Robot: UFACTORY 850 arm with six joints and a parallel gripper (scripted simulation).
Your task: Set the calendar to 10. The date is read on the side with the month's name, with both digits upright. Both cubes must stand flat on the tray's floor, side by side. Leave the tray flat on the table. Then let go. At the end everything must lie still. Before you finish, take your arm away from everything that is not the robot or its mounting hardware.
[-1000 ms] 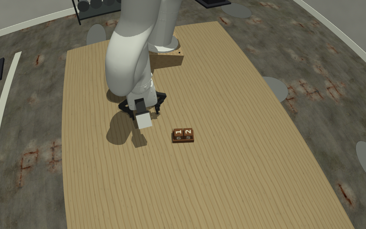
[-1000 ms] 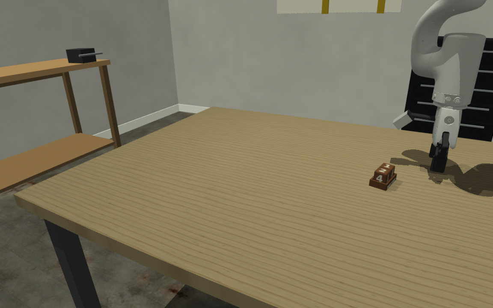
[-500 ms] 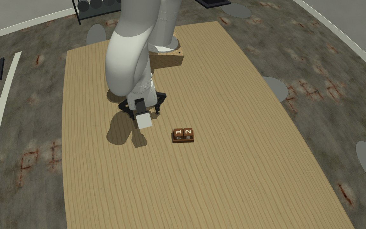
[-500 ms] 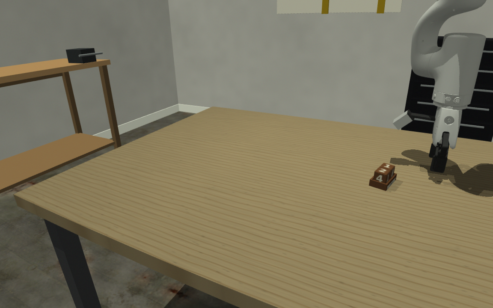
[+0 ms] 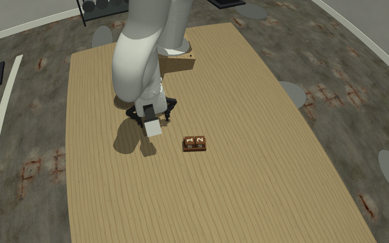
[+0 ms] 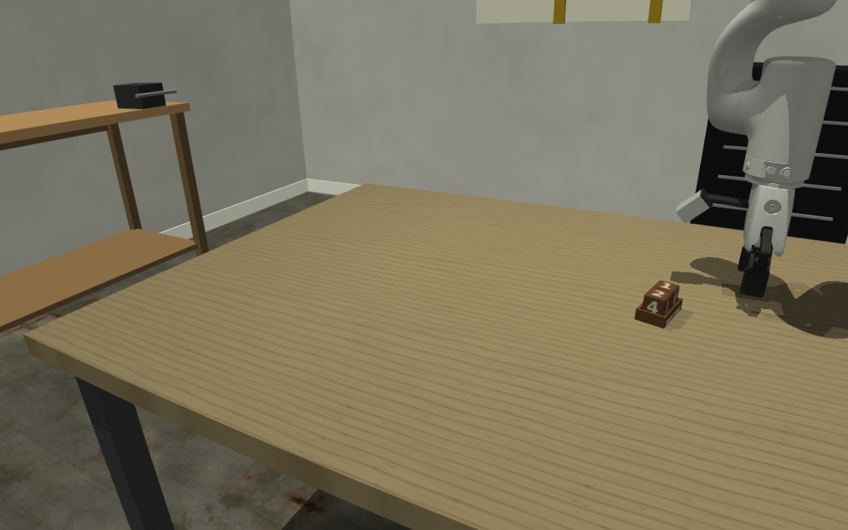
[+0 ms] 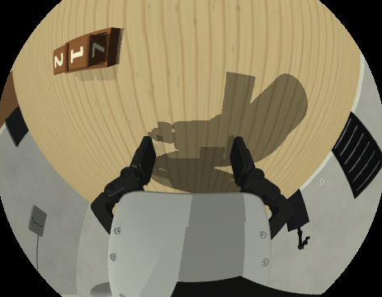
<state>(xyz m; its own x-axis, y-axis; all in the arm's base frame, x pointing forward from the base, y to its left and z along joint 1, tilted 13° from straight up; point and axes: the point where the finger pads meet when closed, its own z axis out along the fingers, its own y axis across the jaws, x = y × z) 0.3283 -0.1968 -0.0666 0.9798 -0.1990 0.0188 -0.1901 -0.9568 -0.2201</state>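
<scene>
Now: the small brown tray 14 cm ahead of my hand, 8 cm to the left of it and 3 cm below it.
</scene>
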